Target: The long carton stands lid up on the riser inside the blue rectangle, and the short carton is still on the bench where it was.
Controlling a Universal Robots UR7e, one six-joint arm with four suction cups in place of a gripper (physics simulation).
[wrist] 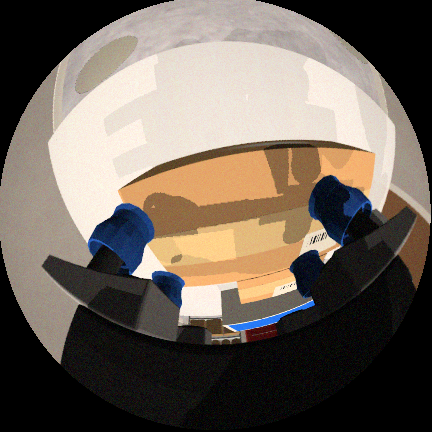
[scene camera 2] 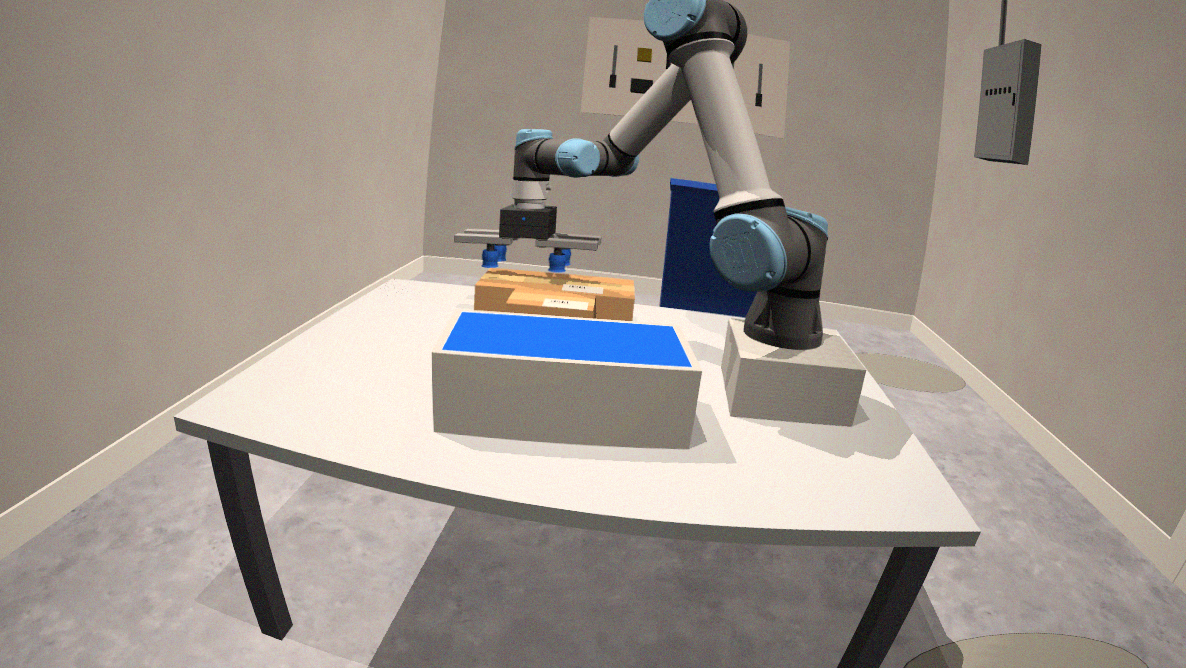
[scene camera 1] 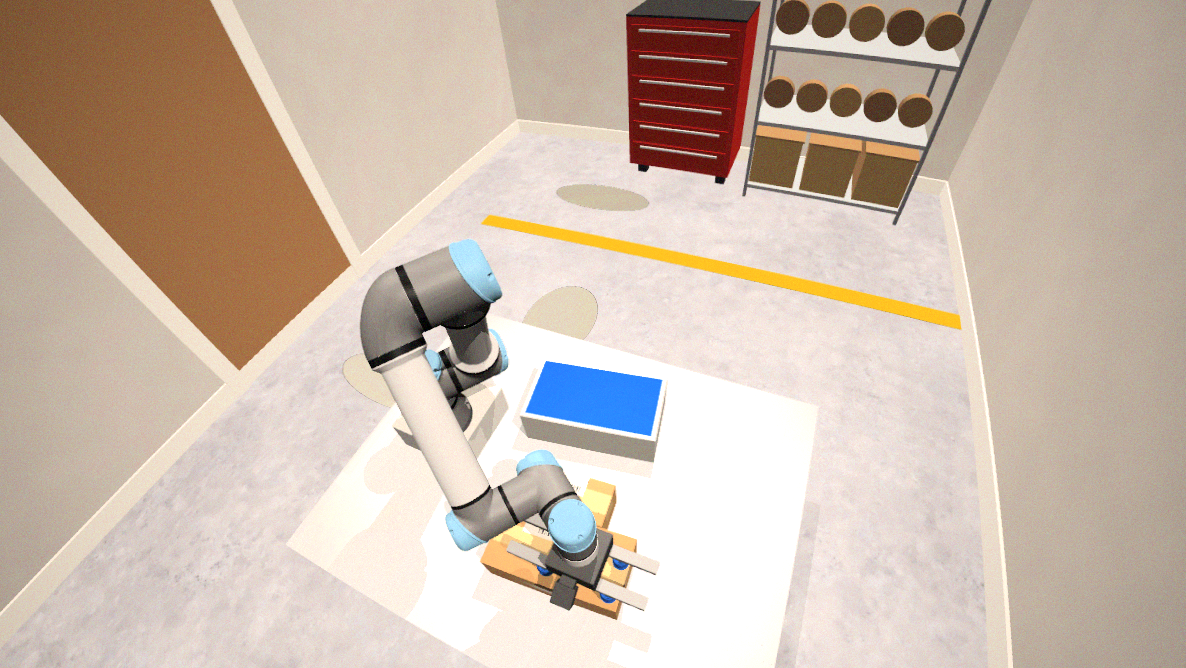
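Seen in the pictures: hand at its tool point: (wrist: 236, 252) (scene camera 2: 526, 264); arm's base at its link origin: (scene camera 2: 782, 335).
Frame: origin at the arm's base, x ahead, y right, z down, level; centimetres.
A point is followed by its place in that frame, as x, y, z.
The long carton (scene camera 1: 507, 560) @(34.1, 26.3, 0.2) (scene camera 2: 489, 297) @(55.8, 11.7, 2.5) (wrist: 225, 180) @(50.6, 25.9, 0.2) lies flat on the bench, its taped, labelled top up. The short carton (scene camera 1: 599, 499) @(47.7, 5.9, 0.1) (scene camera 2: 529, 302) @(46.0, 3.1, 0.2) (wrist: 260, 291) @(46.4, 6.2, 0.1) lies on the bench beside it, on the riser side. The grey riser (scene camera 1: 590, 442) @(38.4, -9.6, 5.4) (scene camera 2: 564, 402) @(34.6, -29.3, 3.9) has the blue rectangle (scene camera 1: 595, 398) @(36.6, -18.8, -1.8) (scene camera 2: 568, 340) @(35.7, -20.8, -1.8) (wrist: 270, 319) @(40.3, -17.6, -1.8) on top, with no carton on it. My gripper (scene camera 1: 578, 572) @(50.6, 21.4, -2.6) (scene camera 2: 527, 258) @(50.6, 21.4, -2.6) (wrist: 234, 251) @(50.6, 21.4, -2.6) is open and holds nothing. Its four blue cups point down a little above the long carton. The tool hides part of the long carton in scene camera 1.
The white bench (scene camera 1: 730, 497) @(76.6, -9.5, 10.2) (scene camera 2: 331, 373) @(77.3, -18.4, 10.2) (wrist: 225, 90) @(48.0, 36.2, 10.2) carries the riser between the cartons and the bench's edge nearest scene camera 2. The arm's base block (scene camera 2: 792, 385) @(0.2, -14.3, 3.8) stands beside the riser. A red drawer cabinet (scene camera 1: 688, 91) and a shelf rack stand on the floor farther off.
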